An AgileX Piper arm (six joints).
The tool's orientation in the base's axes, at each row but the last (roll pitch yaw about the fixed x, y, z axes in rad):
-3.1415, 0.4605, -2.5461
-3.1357, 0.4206, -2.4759
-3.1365, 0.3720, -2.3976
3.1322, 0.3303, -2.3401
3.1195, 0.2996, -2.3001
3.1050, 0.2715, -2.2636
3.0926, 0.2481, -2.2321
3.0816, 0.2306, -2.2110
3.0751, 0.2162, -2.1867
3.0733, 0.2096, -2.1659
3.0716, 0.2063, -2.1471
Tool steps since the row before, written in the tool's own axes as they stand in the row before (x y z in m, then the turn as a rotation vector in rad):
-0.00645, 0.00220, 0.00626, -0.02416, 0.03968, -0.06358
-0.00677, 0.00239, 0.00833, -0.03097, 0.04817, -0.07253
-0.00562, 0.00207, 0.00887, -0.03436, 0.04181, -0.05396
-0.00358, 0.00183, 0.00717, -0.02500, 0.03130, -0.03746
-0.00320, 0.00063, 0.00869, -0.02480, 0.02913, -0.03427
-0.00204, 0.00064, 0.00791, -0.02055, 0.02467, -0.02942
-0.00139, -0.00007, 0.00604, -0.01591, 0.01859, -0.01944
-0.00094, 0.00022, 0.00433, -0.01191, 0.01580, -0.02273
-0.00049, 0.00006, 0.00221, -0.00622, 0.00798, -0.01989
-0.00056, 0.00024, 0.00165, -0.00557, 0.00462, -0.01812
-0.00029, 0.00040, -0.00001, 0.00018, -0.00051, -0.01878
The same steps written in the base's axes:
0.00585, 0.00662, -0.00274, -0.02773, 0.02915, 0.06769
0.00609, 0.00776, -0.00485, -0.03098, 0.03746, 0.07859
0.00486, 0.00722, -0.00623, -0.01932, 0.03941, 0.06256
0.00261, 0.00542, -0.00560, -0.01430, 0.02972, 0.04382
0.00313, 0.00474, -0.00734, -0.01223, 0.02889, 0.04067
0.00189, 0.00373, -0.00705, -0.01069, 0.02404, 0.03470
0.00156, 0.00237, -0.00551, -0.00750, 0.01905, 0.02361
0.00075, 0.00181, -0.00398, -0.00786, 0.01357, 0.02573
0.00038, 0.00090, -0.00204, -0.00444, 0.00523, 0.02124
0.00021, 0.00093, -0.00148, -0.00188, 0.00323, 0.01915
-0.00018, 0.00045, 0.00010, -0.00066, -0.00435, 0.01826

